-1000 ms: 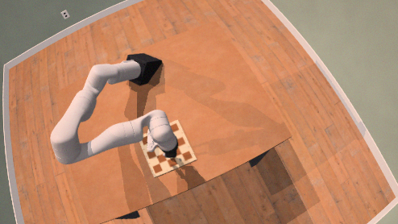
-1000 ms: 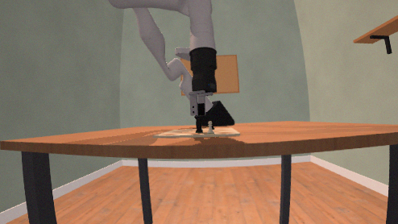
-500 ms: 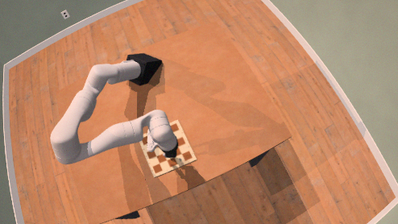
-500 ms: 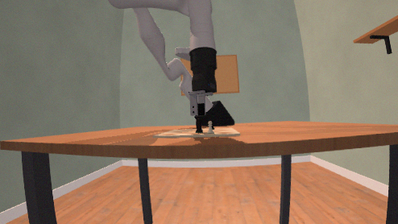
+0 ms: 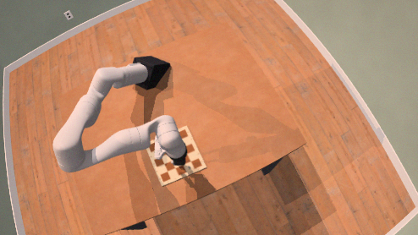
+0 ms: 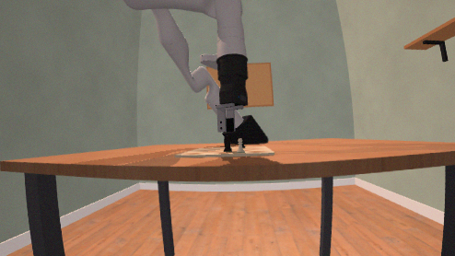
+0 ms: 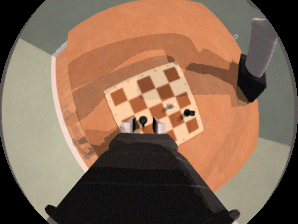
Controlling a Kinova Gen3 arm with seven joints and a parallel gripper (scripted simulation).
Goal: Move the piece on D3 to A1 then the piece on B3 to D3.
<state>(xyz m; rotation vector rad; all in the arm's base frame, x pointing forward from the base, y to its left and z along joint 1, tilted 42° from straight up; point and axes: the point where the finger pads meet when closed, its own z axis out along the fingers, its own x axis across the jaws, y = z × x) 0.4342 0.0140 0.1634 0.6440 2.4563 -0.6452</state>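
The chessboard is 70 mm below my hand, 40 mm behind it and 10 mm to the left of it.
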